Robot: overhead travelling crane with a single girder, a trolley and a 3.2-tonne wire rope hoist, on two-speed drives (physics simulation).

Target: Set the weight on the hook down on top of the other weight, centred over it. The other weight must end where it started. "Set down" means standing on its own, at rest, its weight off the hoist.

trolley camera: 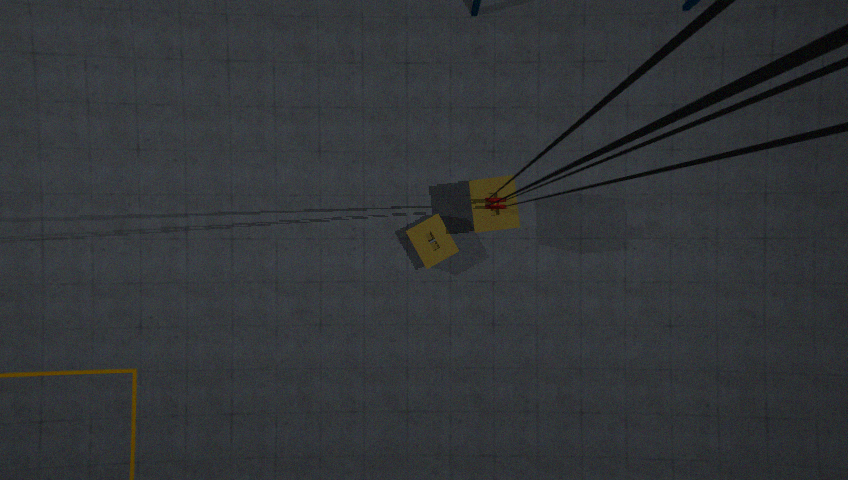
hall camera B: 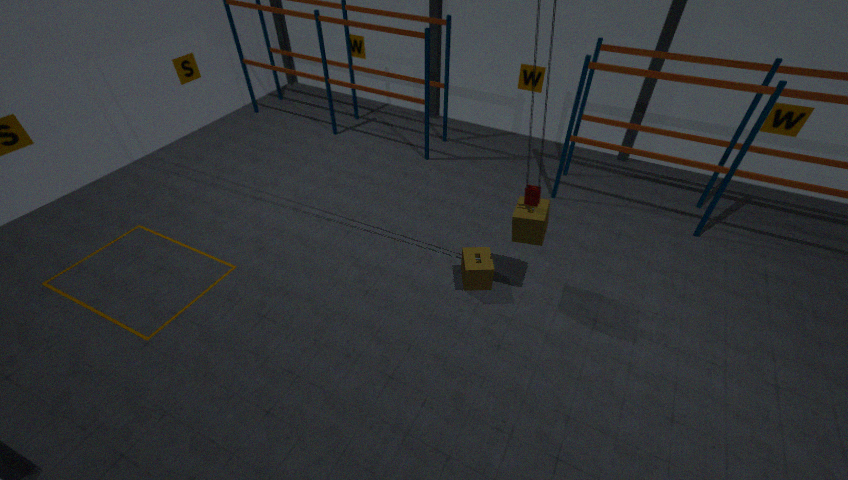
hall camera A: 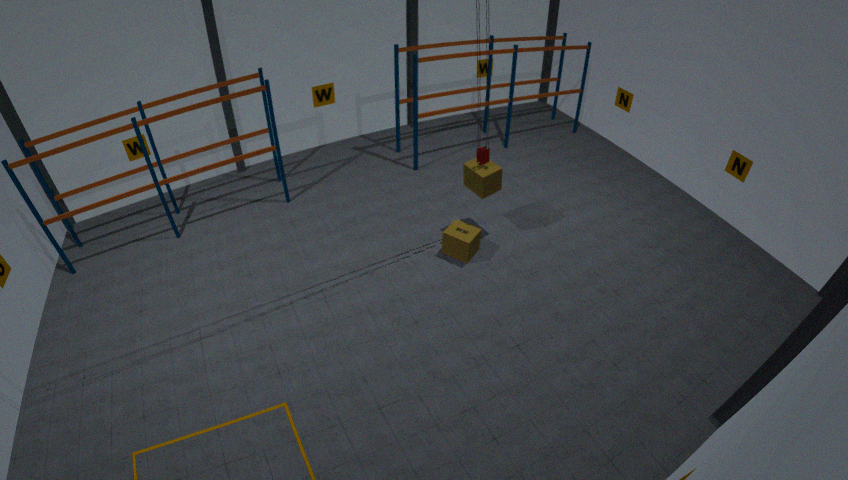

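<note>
My gripper, the red hook block [hall camera A: 483, 155] [hall camera B: 532, 195] [trolley camera: 495, 203], is shut on a yellow weight [hall camera A: 482, 179] [hall camera B: 529, 227] [trolley camera: 505, 220], which hangs level in the air on the ropes. The other yellow weight [hall camera A: 460, 244] [hall camera B: 477, 275] [trolley camera: 421, 236] stands upright on the floor, turned at an angle to the hanging one. In the trolley camera view the hanging weight is to the right of and a little above the standing one, with no overlap of their tops. Its dark shadow lies on the floor beside the standing weight.
Two blue and orange racks [hall camera A: 414, 113] [hall camera A: 153, 172] [hall camera B: 427, 95] [hall camera B: 574, 136] stand along the W wall, behind the weights. A yellow outlined rectangle [hall camera A: 209, 428] [hall camera B: 95, 312] [trolley camera: 133, 416] is marked on the floor, away from both weights.
</note>
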